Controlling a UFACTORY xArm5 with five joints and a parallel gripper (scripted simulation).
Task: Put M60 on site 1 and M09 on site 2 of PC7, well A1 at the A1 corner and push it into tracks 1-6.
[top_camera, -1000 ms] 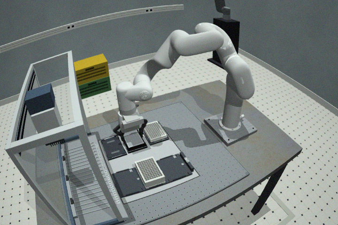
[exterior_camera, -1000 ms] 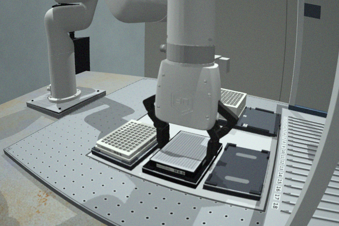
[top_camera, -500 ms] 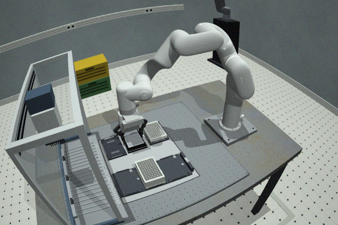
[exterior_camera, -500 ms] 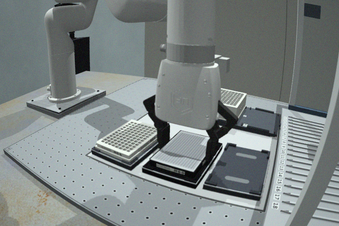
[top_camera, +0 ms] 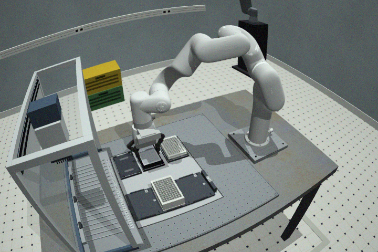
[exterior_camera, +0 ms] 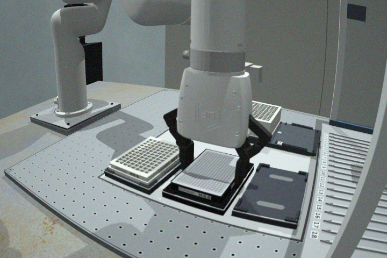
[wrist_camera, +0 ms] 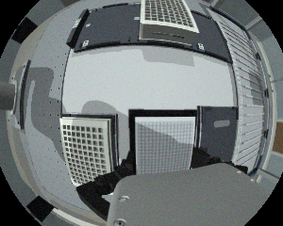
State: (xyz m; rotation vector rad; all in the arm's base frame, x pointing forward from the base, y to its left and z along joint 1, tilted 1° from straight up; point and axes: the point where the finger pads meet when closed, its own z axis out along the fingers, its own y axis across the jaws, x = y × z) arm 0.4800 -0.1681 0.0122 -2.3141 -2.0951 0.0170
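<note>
The plate nest S2 is 20 mm below my hand. The rest, counted from my hand: 96-well plate M06: 120 mm behind, 10 mm below; then plate carrier PC7: 30 mm ahead, 240 mm to the left, 10 mm below; then plate nest S3: 110 mm ahead, 20 mm below.
</note>
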